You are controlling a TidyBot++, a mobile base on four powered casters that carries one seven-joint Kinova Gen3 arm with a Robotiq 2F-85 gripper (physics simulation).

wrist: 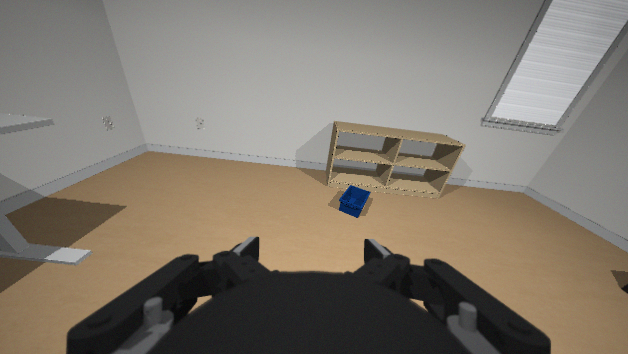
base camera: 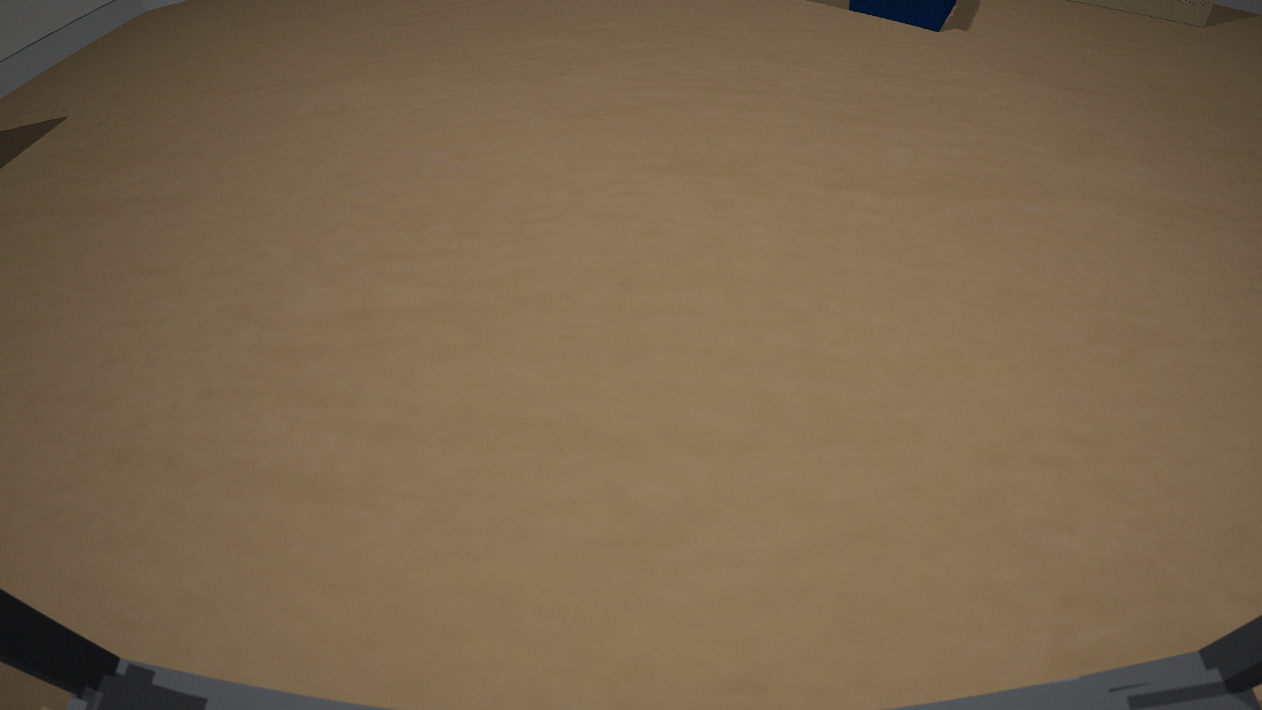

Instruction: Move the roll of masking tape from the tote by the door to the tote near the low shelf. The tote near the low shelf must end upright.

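Frame: origin at the arm's base, x ahead, y left, z up, level; millimetres.
Where they show: gripper, fingertip midpoint: [wrist: 311, 249].
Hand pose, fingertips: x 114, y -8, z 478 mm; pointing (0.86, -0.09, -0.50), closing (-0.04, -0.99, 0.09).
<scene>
After its pixels a point has its place.
A blue tote [base camera: 901, 12] {x 1252, y -463, z -377 mm} [wrist: 354, 201] {x 1450, y -554, z -393 mm} stands upright on the floor in front of the low wooden shelf [wrist: 388, 188] {x 1655, y -959, z -338 mm}. In the wrist view it is small and far off, right of the middle; in the base camera view part of it shows at the top edge. No tape can be made out in it. My gripper [wrist: 311, 249] {x 114, y -8, z 478 mm} is open with nothing between its fingers, well away from the tote. The roll of masking tape and the tote by the door do not show in either view.
A grey-white piece of furniture [wrist: 67, 256] stands at the left of the wrist view, with its shadow on the floor. A window [wrist: 560, 70] {x 1967, y -2439, z 949 mm} is in the wall at the upper right. A dark thing shows in part at the right edge.
</scene>
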